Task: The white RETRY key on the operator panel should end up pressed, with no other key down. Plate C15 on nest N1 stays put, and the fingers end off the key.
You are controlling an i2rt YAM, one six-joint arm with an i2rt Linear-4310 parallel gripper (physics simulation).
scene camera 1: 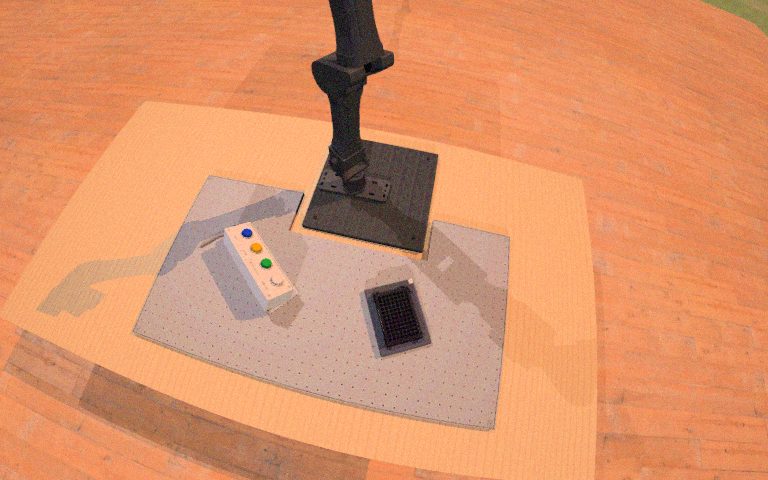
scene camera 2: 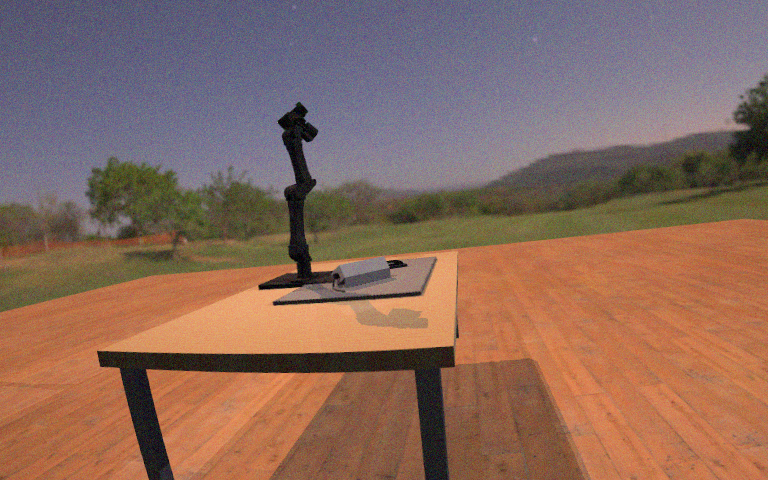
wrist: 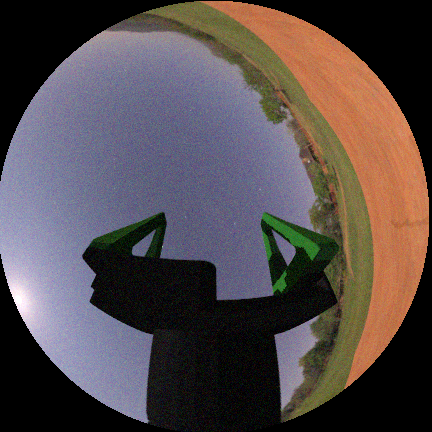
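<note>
The operator panel is a white box on the grey perforated board. In scene camera 1 its keys run in a row: blue, orange, green and the white RETRY key at the near end. How far down the white key sits is too small to tell. The dark plate C15 lies on nest N1, right of the panel. My gripper is open and empty, its green fingers wide apart against the sky. It is high above the table, far from the keys, and out of view in scene camera 1.
The arm stands on a black base plate behind the grey board. A short cable lies at the panel's far end. The wooden table carries the board. Arm shadows fall across the board and table.
</note>
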